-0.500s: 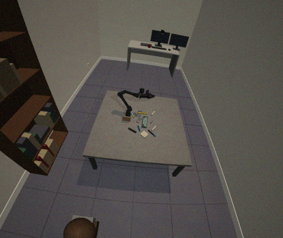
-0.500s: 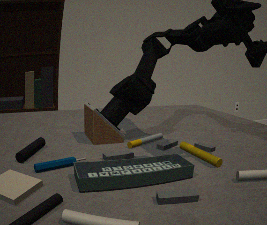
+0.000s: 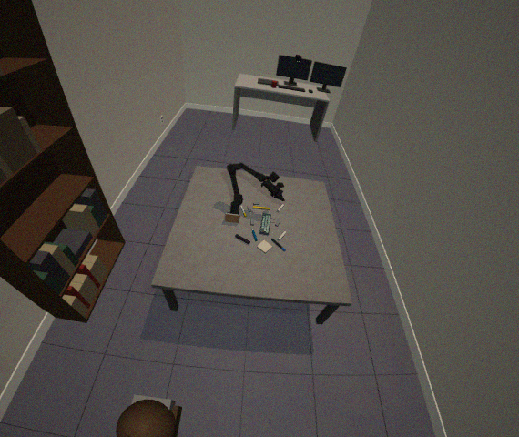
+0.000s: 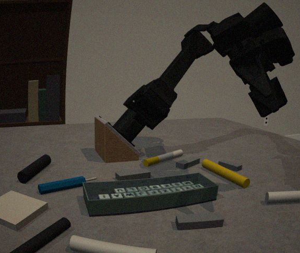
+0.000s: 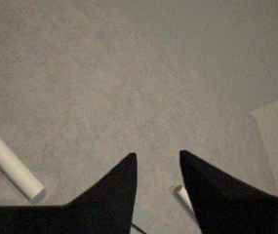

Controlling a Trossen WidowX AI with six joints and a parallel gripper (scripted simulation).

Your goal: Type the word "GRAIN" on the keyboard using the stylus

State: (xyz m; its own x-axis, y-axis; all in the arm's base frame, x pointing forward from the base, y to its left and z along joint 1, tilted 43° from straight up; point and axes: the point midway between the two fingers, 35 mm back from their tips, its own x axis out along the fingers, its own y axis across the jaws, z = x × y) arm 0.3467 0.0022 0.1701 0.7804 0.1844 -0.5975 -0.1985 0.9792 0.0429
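The keyboard tray is 11 cm behind my gripper tip, 13 cm to the right of it and 15 cm below it. Round my gripper tip: yellow-and-white pen (30 cm behind, 3 cm to the right, 16 cm below); yellow cylinder (16 cm behind, 5 cm to the left, 16 cm below); thin grey tip (21 cm behind, 20 cm to the right, 16 cm below).
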